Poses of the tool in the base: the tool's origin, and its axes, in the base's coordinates. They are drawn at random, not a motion.
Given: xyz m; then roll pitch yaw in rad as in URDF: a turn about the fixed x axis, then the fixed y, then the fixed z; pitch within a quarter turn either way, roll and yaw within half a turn.
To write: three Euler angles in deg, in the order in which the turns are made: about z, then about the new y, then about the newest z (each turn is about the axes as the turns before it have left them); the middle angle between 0 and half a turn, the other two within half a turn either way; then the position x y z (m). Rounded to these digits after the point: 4 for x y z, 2 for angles.
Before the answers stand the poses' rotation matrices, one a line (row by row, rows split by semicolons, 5 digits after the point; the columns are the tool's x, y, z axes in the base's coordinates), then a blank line. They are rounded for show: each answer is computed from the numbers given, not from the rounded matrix.
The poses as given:
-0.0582 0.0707 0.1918 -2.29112 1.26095 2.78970
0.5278 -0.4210 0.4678 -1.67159 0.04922 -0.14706
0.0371 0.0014 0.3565 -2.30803 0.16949 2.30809
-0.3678 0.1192 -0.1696 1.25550 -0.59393 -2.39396
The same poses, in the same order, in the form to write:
-0.28623 0.89930 0.33067; 0.10510 0.37249 -0.92207; -0.95238 -0.22917 -0.20113
0.98801 -0.06317 0.14089; -0.14635 -0.09236 0.98491; -0.04920 -0.99372 -0.10050
-0.66265 0.58161 -0.47183; 0.72968 0.35949 -0.58166; -0.16868 -0.72972 -0.66261
-0.60772 0.60098 -0.51913; -0.56347 0.13434 0.81514; 0.55962 0.78789 0.25699

-70.27 101.60 -13.53 -0.0582 0.0707 0.1918
81.86 95.77 -87.17 0.5278 -0.4210 0.4678
-129.05 131.50 -76.98 0.0371 0.0014 0.3565
122.49 75.11 125.39 -0.3678 0.1192 -0.1696

